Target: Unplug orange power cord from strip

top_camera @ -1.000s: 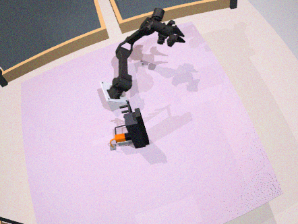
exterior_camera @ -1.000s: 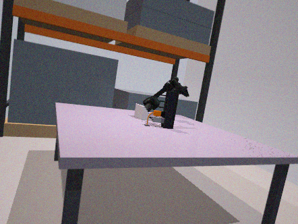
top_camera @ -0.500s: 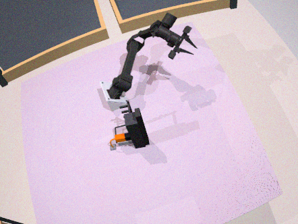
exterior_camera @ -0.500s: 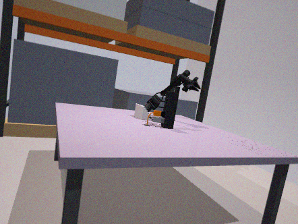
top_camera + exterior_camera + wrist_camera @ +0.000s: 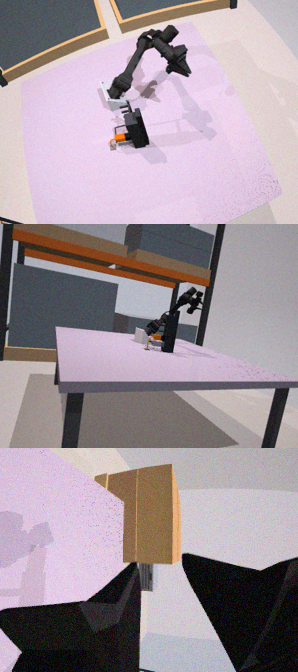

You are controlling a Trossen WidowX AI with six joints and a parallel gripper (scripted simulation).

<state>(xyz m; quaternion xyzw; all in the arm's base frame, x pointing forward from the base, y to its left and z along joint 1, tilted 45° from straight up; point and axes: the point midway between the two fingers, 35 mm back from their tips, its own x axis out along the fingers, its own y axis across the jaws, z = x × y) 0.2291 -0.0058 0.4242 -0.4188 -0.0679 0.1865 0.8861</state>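
Now: the orange plug 10 mm behind my gripper tip, 350 mm to the right of it and 250 mm below it. Round my gripper tip: dark power strip (10 mm ahead, 280 mm to the right, 220 mm below).
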